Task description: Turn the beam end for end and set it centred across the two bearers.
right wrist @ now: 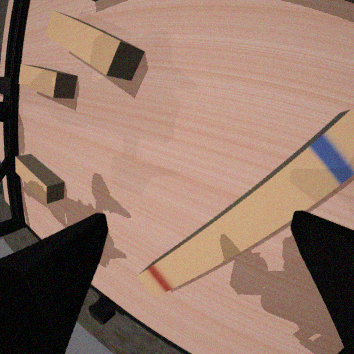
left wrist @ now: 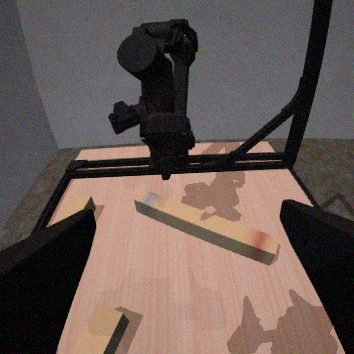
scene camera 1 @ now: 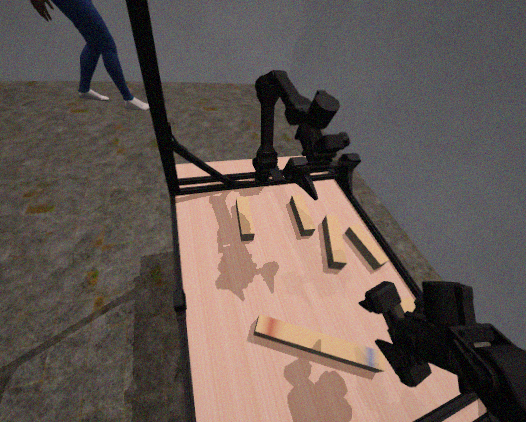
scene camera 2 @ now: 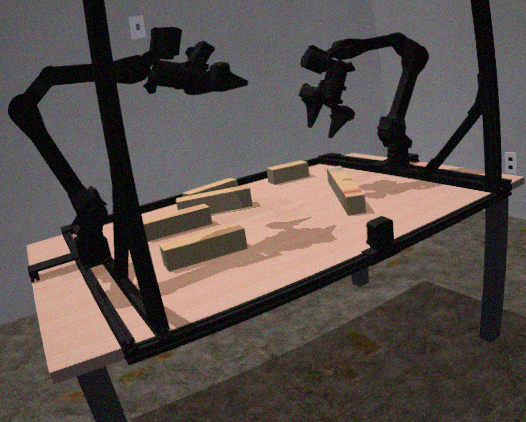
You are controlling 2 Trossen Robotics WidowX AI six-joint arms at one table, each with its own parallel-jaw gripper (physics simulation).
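Where they show: left gripper, fingertip midpoint: (left wrist: pixel 189 214) (scene camera 1: pixel 334 197) (scene camera 2: pixel 237 84); right gripper, fingertip midpoint: (right wrist: pixel 201 222) (left wrist: pixel 161 175) (scene camera 1: pixel 368 321) (scene camera 2: pixel 320 132); left arm's base, origin of the base link: (right wrist: pixel 6 111) (scene camera 1: pixel 261 177) (scene camera 2: pixel 95 261); right arm's base, origin of the base link: (left wrist: pixel 179 161) (scene camera 2: pixel 399 166).
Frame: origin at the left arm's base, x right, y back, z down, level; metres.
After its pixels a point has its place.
Note:
The beam (scene camera 1: pixel 310 342) @[x 0.064, y -0.648, z -0.025 m] (scene camera 2: pixel 342 186) @[x 0.092, y -0.605, z -0.025 m] (left wrist: pixel 210 226) @[x 0.055, y -0.628, z -0.025 m] (right wrist: pixel 260 212) @[x -0.005, y -0.678, z -0.025 m] lies on the table, a red band near one end and a blue band near the other. In scene camera 1 red is at the upper left, blue at the lower right. Several plain wooden blocks lie apart from it, among them one block (scene camera 1: pixel 245 217) @[x 0.129, y -0.223, z -0.025 m] (scene camera 2: pixel 204 246) @[x 0.148, y -0.202, z -0.011 m] and another block (scene camera 1: pixel 333 242) @[x -0.142, y -0.389, z -0.031 m] (scene camera 2: pixel 215 200) @[x -0.140, y -0.365, z -0.016 m]; which two are the bearers I cannot tell. My left gripper (scene camera 2: pixel 241 82) @[x -0.008, y -0.413, z -0.307 m] (left wrist: pixel 189 214) @[x -0.008, y -0.413, z -0.307 m] is open and empty, high above the blocks. My right gripper (scene camera 1: pixel 370 322) @[x -0.040, y -0.655, z -0.145 m] (scene camera 2: pixel 321 131) @[x -0.040, y -0.655, z -0.145 m] (right wrist: pixel 201 222) @[x -0.040, y -0.655, z -0.145 m] is open and empty, above the beam's blue-end side.
Further blocks are a block (scene camera 1: pixel 302 217) @[x -0.080, y -0.261, z -0.025 m] (scene camera 2: pixel 177 221) @[x -0.074, y -0.229, z -0.010 m], a slanted block (scene camera 1: pixel 366 247) @[x -0.261, y -0.430, z -0.023 m] and a far-edge block (scene camera 2: pixel 288 172) @[x -0.244, y -0.668, z -0.009 m] (left wrist: pixel 77 207) @[x -0.257, y -0.696, z -0.028 m], partly hidden by the right arm in scene camera 1. A black frame (scene camera 2: pixel 280 292) with uprights borders the table. A small black box (scene camera 2: pixel 380 232) @[x 0.383, y -0.446, z -0.018 m] sits on its near rail.

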